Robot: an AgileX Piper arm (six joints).
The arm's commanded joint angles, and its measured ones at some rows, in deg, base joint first. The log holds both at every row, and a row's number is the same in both.
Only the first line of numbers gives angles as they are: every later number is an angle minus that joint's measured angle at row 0.
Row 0, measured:
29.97, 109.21, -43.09, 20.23, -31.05, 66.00
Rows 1 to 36, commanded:
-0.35, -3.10, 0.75, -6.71, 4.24, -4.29
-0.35, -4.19, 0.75, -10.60, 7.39, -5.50
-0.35, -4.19, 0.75, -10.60, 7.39, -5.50
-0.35, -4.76, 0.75, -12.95, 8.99, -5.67
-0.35, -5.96, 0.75, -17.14, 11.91, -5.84
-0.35, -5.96, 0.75, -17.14, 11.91, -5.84
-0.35, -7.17, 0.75, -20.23, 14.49, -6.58
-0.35, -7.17, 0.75, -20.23, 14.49, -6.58
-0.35, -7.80, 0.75, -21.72, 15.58, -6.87
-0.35, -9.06, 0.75, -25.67, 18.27, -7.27
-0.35, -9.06, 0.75, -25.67, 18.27, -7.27
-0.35, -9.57, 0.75, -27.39, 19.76, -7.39
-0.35, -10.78, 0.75, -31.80, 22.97, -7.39
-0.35, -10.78, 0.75, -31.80, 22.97, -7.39
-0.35, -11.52, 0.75, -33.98, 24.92, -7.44
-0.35, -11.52, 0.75, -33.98, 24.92, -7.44
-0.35, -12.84, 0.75, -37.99, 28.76, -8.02
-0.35, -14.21, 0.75, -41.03, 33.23, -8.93
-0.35, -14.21, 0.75, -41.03, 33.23, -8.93
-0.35, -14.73, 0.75, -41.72, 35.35, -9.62
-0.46, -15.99, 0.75, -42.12, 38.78, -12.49
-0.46, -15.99, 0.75, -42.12, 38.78, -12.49
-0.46, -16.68, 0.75, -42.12, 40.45, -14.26
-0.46, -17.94, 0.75, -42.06, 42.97, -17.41
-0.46, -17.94, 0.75, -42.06, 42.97, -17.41
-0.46, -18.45, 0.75, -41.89, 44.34, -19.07
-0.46, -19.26, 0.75, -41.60, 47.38, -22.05
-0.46, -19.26, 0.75, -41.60, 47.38, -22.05
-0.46, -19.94, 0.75, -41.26, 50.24, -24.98
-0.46, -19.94, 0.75, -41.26, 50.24, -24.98
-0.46, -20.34, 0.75, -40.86, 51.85, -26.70
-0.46, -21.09, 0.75, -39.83, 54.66, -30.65
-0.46, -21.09, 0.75, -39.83, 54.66, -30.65
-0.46, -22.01, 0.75, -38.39, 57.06, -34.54
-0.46, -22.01, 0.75, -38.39, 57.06, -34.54
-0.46, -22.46, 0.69, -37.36, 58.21, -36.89
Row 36, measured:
-0.12, -21.03, 0.63, -39.48, 54.66, -30.42
